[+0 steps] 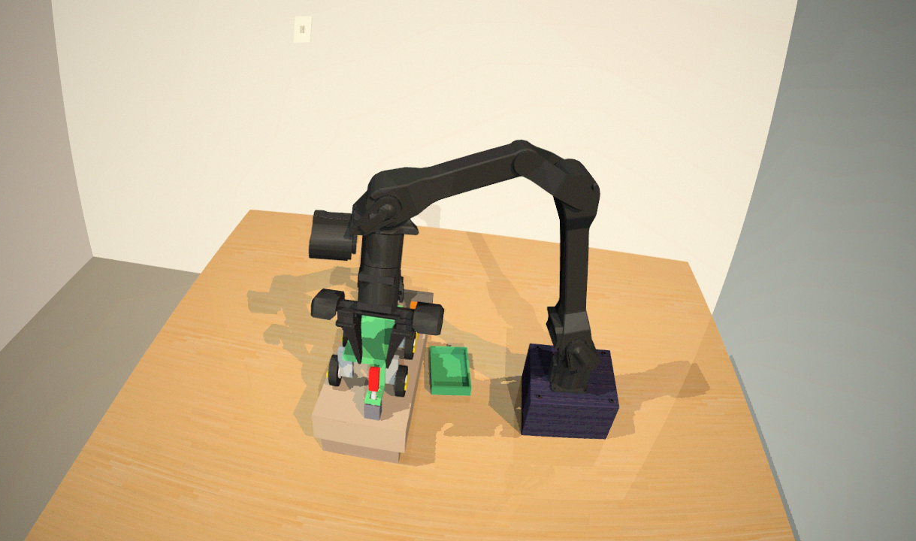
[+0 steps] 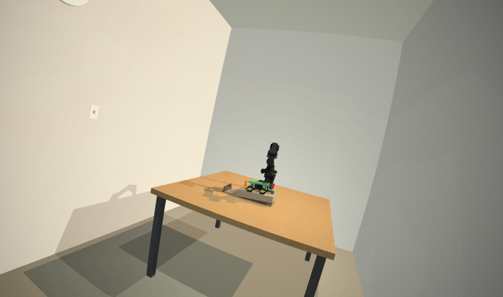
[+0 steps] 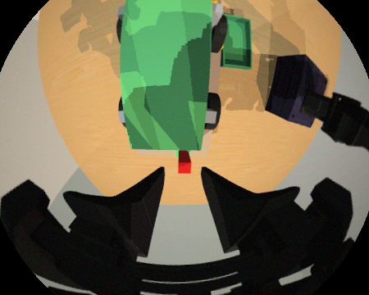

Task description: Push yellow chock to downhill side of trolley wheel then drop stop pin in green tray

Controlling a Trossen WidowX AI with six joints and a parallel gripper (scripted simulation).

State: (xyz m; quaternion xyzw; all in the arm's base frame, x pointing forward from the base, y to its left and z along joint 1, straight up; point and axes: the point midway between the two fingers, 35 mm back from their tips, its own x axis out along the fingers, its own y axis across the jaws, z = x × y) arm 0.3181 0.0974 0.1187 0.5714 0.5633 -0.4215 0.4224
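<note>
My gripper tip is now 40 mm above the red-headed stop pin and 10 mm to the right of it. From my gripper tip the other things lie so: green tray: 190 mm to the right, 180 mm below, 110 mm behind; then yellow chock: 210 mm to the right, 90 mm below, 40 mm behind; then green-topped trolley: 100 mm to the right, 60 mm below, 20 mm ahead.
</note>
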